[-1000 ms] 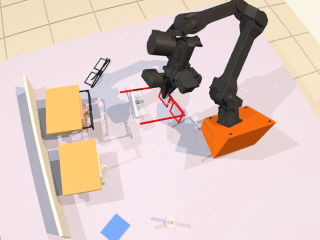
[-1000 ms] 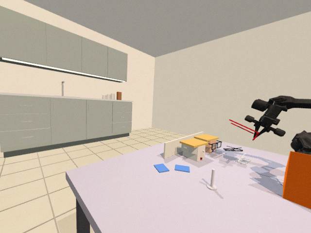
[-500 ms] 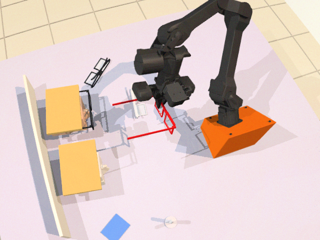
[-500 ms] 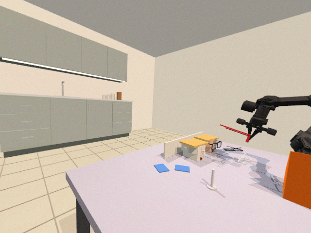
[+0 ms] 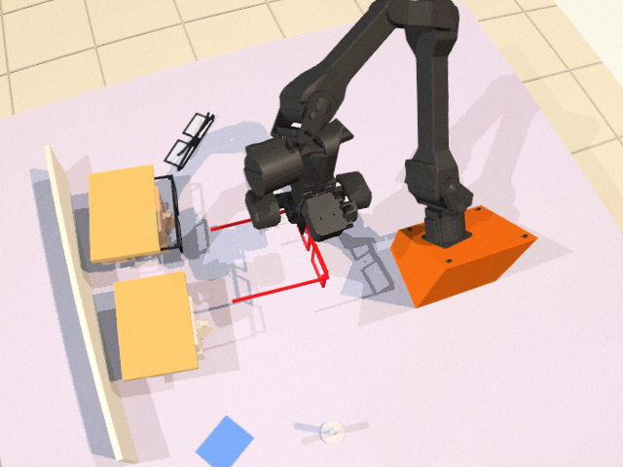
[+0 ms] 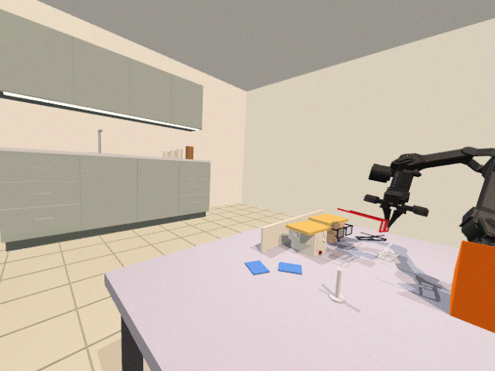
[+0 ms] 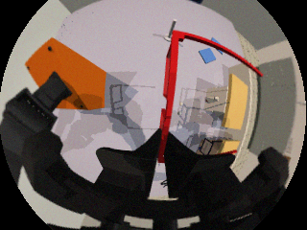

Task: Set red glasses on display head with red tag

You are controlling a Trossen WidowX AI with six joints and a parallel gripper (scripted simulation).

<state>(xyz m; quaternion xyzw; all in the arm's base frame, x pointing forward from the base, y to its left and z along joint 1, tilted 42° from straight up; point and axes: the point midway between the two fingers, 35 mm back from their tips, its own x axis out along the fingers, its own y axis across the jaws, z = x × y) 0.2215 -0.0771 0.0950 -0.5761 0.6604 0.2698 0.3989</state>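
Right now my gripper tip is 25 cm short of the display head, 10 cm above it and 2 cm to the right of it. The rest, counted from my gripper tip: skin-coloured head: 22 cm ahead, 20 cm to the right, 10 cm below; cream board: 37 cm ahead, 12 cm to the right, 11 cm below; white peg: 29 cm to the left, 14 cm below, 10 cm ahead.
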